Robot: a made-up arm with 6 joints.
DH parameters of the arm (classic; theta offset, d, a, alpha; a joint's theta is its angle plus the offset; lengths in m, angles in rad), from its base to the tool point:
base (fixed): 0.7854 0 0.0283 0
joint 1: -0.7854 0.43 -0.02 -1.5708
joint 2: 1.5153 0 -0.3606 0
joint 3: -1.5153 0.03 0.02 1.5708
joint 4: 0 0.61 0.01 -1.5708
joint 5: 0 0.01 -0.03 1.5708
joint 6: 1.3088 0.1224 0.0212 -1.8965
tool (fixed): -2.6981 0.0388 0 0
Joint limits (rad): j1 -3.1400..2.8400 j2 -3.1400..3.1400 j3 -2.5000..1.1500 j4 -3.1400..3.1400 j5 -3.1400..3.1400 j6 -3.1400..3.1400
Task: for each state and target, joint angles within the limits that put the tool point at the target. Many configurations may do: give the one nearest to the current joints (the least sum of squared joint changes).
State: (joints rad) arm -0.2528 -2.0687 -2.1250 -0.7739 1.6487 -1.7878
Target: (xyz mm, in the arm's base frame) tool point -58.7 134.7 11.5
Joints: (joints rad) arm -0.7929 -1.2997 -2.5000 -0.3951 2.2505 -1.8067
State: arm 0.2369 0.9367 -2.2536 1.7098 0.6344 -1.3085
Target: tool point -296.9 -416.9 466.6
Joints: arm 1.0624 0.4381 -2.3858 1.7978 0.4414 -1.2268
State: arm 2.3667 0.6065 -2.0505 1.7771 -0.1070 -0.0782
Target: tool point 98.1 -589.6 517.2
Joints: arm 1.6721 0.2756 -2.1981 1.7262 0.0586 -0.1157
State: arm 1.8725 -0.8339 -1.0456 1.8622 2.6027 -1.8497
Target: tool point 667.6 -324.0 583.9
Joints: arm 2.7363 -0.6081 -1.1762 1.9245 2.7622 -1.8565
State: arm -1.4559 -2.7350 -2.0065 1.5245 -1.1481 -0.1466
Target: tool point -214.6 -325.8 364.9
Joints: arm -1.9731 -2.8094 -2.3440 1.5204 -1.1957 -0.1293
